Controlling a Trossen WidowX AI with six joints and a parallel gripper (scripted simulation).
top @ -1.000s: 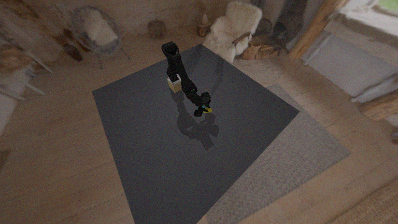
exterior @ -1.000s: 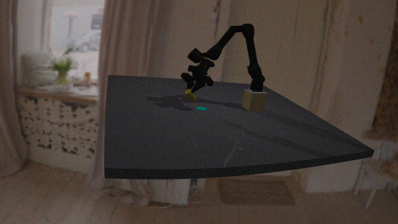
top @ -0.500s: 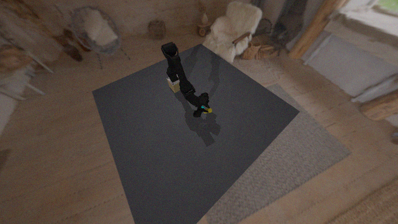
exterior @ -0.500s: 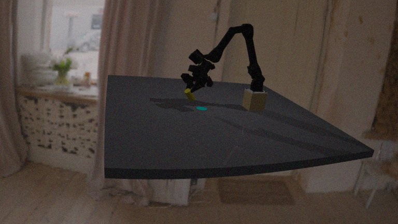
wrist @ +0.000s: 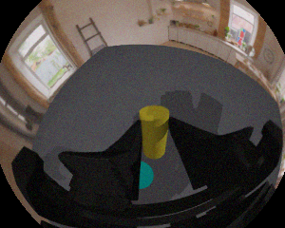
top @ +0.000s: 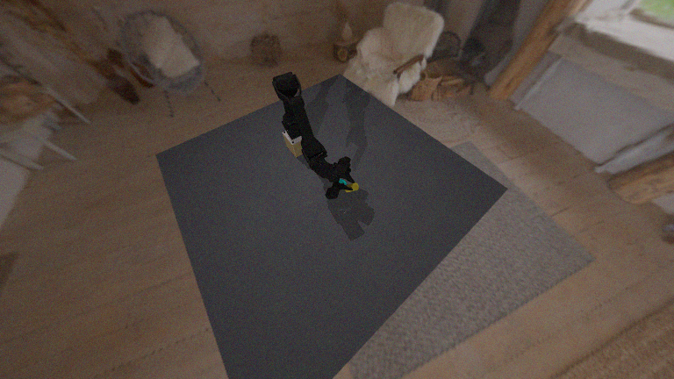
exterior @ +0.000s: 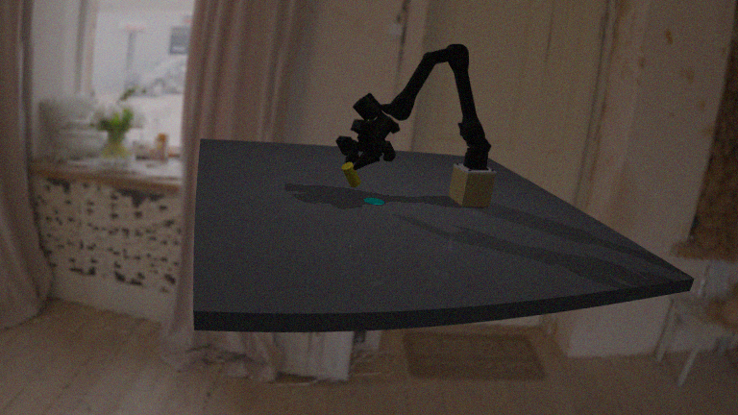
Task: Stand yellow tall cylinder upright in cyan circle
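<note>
Now: gripper tip 90 mm past the cyan circle, 90 mm above it and 10 mm to the left of it. The rest, counted from my gripper tip: yellow cylinder (20 mm below, 10 mm behind).
</note>
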